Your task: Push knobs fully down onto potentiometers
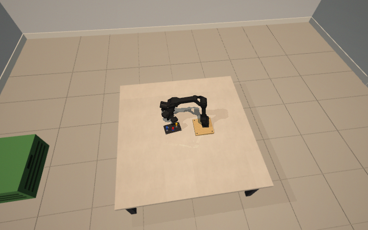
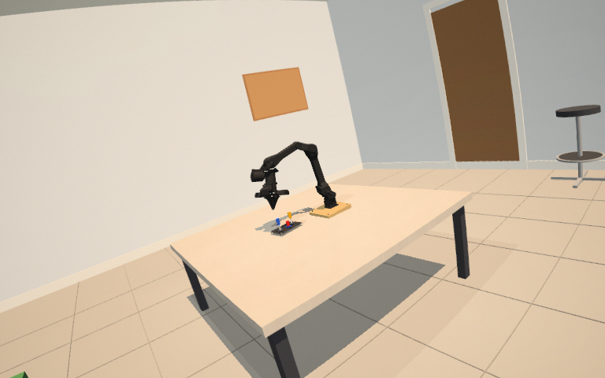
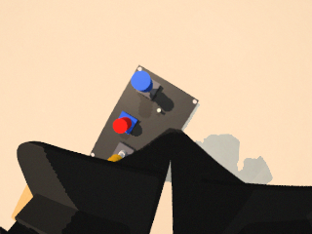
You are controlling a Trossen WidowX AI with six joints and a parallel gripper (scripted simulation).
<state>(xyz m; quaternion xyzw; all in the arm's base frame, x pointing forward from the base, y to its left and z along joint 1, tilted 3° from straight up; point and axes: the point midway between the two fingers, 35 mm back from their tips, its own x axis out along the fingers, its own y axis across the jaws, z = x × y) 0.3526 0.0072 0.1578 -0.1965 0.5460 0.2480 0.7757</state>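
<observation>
My gripper tip is 8 cm past the yellow knob, 1 cm to the right of it and 6 cm above it. The rest, counted from my gripper tip: blue knob 1 cm ahead, 5 cm to the left, 6 cm below.
</observation>
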